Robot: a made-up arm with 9 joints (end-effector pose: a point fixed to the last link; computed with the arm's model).
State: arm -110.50 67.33 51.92 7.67 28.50 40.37 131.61 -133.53 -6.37
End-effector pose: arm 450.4 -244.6 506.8 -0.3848 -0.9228 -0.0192 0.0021
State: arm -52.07 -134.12 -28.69 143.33 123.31 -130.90 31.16 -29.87 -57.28
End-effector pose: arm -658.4 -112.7 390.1 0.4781 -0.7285 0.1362 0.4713
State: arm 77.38 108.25 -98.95 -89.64 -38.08 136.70 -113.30 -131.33 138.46
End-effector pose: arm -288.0 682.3 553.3 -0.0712 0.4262 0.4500 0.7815
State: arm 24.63 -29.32 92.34 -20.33 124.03 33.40 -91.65 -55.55 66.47
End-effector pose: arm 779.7 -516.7 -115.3 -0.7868 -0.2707 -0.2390 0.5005
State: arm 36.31 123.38 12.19 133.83 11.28 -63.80 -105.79 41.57 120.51
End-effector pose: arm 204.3 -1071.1 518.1 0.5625 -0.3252 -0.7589 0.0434
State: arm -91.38 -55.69 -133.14 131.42 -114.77 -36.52 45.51 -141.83 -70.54
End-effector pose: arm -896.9 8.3 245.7 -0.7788 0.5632 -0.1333 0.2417
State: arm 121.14 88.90 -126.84 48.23 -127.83 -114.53 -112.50 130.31 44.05
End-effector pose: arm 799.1 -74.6 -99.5 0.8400 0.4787 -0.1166 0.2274
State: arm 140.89 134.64 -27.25 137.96 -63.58 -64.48 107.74 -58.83 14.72
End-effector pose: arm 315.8 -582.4 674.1 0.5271 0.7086 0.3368 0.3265
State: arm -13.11 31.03 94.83 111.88 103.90 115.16 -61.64 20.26 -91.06
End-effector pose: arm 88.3 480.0 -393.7 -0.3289 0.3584 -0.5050 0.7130
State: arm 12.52 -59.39 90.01 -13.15 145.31 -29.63 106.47 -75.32 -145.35
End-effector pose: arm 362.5 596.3 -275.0 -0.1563 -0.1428 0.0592 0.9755
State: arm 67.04 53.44 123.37 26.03 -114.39 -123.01 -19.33 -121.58 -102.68
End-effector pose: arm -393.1 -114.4 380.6 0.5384 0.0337 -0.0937 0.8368
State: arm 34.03 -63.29 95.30 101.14 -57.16 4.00 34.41 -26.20 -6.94
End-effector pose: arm -513.0 145.9 -83.6 0.1025 -0.4835 0.0695 0.8665
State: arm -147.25 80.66 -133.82 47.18 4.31 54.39 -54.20 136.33 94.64
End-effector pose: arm 746.1 137.0 248.0 -0.5730 -0.7481 0.3302 0.0548
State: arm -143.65 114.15 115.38 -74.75 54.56 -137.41 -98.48 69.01 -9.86
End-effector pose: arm 843.2 -705.8 426.3 -0.3646 -0.6417 -0.6554 0.1604
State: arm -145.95 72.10 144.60 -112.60 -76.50 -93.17 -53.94 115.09 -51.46
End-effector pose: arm 184.7 -406.0 -1116.1 -0.8279 -0.3098 0.0816 0.4604
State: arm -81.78 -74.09 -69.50 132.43 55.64 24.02 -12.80 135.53 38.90
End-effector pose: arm -410.3 522.8 342.4 -0.1683 0.9456 -0.2782 0.0092
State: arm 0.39 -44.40 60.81 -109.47 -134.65 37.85 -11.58 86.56 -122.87
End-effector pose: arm -129.8 18.0 -316.0 -0.9835 -0.0312 0.1260 0.1261
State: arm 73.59 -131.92 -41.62 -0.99 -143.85 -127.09 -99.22 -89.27 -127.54
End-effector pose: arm 177.6 -424.7 -122.1 0.6130 -0.4877 0.6068 0.1349
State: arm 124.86 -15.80 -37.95 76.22 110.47 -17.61 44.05 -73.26 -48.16
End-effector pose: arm 109.3 -596.4 -410.2 -0.8876 -0.2219 -0.1013 0.3908
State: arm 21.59 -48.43 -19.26 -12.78 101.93 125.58 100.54 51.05 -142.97
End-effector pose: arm -65.0 -202.0 -956.2 -0.0238 -0.5555 0.6040 0.5709
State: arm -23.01 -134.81 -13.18 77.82 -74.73 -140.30 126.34 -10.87 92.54
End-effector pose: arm -593.0 -453.3 48.2 -0.8560 0.3289 0.3468 0.1971
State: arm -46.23 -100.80 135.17 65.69 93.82 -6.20 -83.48 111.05 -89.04
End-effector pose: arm 229.5 -761.3 152.6 0.8614 0.4026 -0.2432 0.1915
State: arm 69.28 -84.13 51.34 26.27 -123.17 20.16 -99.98 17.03 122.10
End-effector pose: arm 869.0 -158.3 430.9 -0.7441 -0.6541 -0.0848 0.1063
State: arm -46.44 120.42 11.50 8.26 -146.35 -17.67 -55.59 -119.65 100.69
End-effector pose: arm -1167.7 -378.0 213.8 0.7747 -0.2288 0.5315 0.2550
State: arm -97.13 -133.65 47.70 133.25 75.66 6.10 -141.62 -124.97 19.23
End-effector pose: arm -382.1 -707.8 271.8 -0.6777 0.3855 0.3187 0.5390
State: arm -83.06 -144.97 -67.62 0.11 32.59 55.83 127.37 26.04 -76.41
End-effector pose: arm -408.1 -296.1 -933.2 -0.5470 0.3712 -0.7115 0.2385
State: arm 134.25 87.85 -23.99 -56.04 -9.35 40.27 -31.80 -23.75 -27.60
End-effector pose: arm 720.8 -383.6 189.2 -0.6897 0.1939 -0.6689 0.1984
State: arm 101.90 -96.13 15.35 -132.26 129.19 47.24 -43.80 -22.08 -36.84
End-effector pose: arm 819.0 -649.7 -357.1 0.8170 0.1167 0.5583 0.0843
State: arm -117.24 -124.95 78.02 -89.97 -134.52 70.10 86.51 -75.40 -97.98
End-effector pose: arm 313.3 695.5 1219.2 0.3434 0.6299 -0.0324 0.6959
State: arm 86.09 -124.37 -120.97 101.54 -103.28 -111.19 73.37 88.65 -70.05
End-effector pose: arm 828.2 -122.2 -407.2 -0.5303 -0.7324 0.0368 0.4255
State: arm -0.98 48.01 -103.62 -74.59 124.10 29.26 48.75 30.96 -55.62
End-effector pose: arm -230.0 729.6 -217.9 -0.1567 0.3317 -0.6644 0.6511
